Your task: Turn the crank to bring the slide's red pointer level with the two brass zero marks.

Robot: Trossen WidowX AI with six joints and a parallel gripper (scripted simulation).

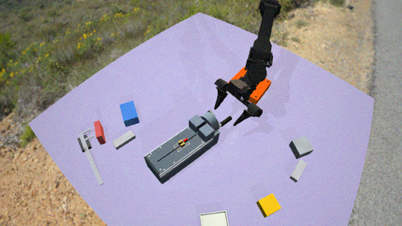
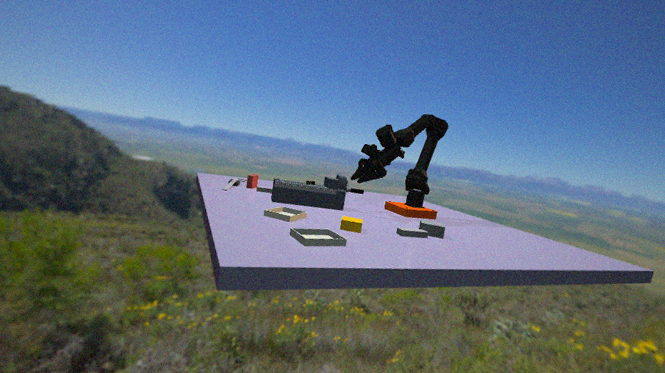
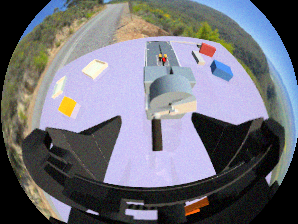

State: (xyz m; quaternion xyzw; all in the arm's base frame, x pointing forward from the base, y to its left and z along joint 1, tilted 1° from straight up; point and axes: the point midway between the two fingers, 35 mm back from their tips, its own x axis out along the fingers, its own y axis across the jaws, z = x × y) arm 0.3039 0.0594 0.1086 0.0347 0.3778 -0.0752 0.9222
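Right now my gripper tip is 40 mm above the dark crank handle and 20 mm past it. Round my gripper tip: red pointer 140 mm ahead, 50 mm to the right, 30 mm below; then yellow block 300 mm to the left, 130 mm ahead, 100 mm below; then grey cube 290 mm to the left, 150 mm behind, 100 mm below.
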